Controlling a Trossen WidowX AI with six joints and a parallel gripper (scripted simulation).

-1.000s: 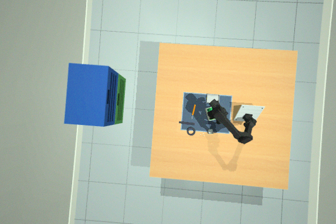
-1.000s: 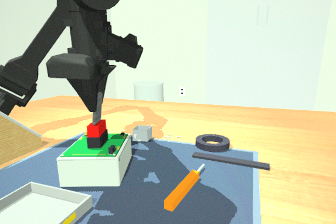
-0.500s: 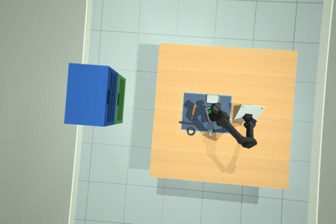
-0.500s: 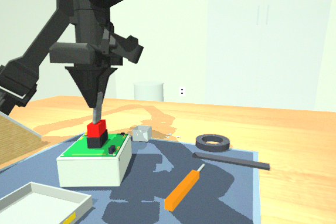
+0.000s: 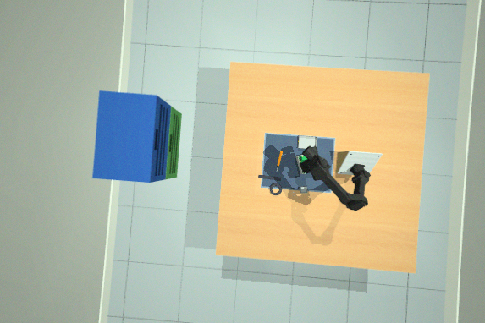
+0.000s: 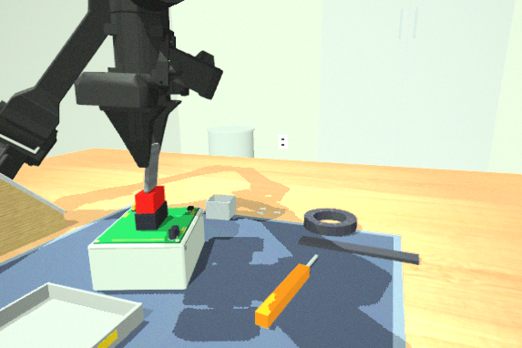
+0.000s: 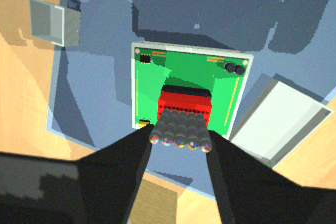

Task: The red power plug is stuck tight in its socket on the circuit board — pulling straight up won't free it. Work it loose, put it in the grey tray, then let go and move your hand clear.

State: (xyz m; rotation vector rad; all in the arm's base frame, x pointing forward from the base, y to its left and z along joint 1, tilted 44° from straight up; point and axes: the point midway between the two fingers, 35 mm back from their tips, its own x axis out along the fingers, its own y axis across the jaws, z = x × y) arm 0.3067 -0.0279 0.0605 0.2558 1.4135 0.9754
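The red power plug is 40 mm below my gripper tip. Also, from my gripper tip: blue mat 50 mm ahead, 130 mm below; dark flat bar 220 mm ahead, 130 mm to the left, 120 mm below.
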